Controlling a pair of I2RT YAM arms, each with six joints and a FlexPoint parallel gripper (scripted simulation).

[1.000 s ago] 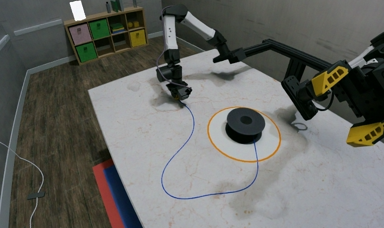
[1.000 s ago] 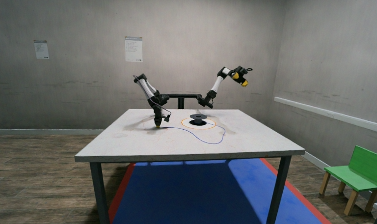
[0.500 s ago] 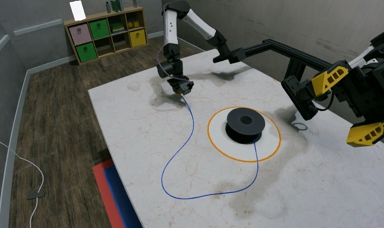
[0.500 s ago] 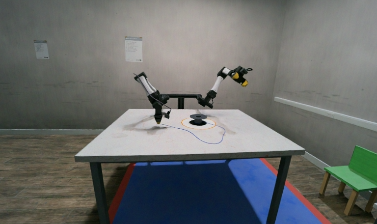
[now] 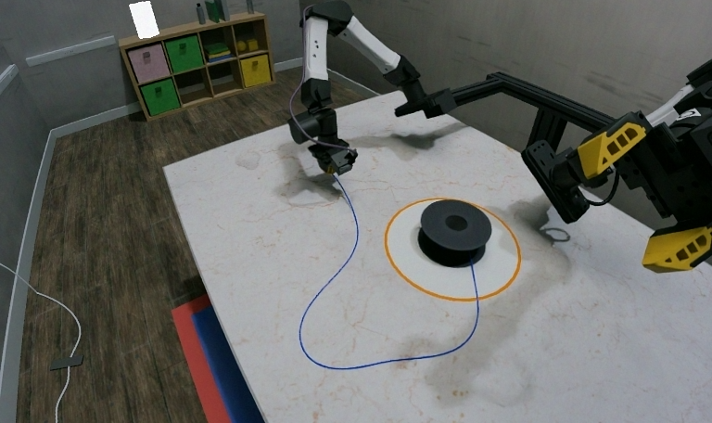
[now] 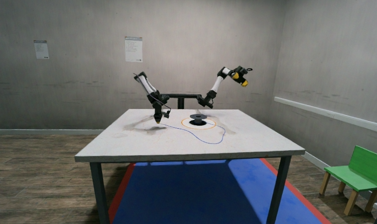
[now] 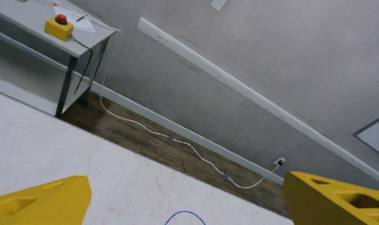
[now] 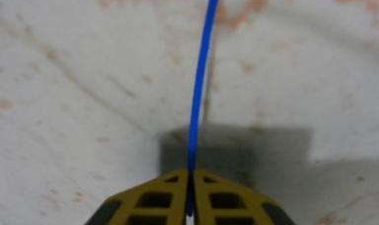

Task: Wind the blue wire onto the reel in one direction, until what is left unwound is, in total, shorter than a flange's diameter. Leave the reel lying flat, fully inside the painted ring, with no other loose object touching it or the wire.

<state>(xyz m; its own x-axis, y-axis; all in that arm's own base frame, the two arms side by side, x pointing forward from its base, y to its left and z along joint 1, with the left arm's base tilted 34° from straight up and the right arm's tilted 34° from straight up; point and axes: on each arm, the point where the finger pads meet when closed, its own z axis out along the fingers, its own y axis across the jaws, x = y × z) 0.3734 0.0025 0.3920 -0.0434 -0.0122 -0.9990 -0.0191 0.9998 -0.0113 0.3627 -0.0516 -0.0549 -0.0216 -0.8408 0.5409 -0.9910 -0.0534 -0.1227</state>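
Now: left hand 20 cm past the dark reel, 32 cm to the left of it and 41 cm above it. Also, from my left hand: orange ring (20 cm behind, 31 cm to the right, 44 cm below).
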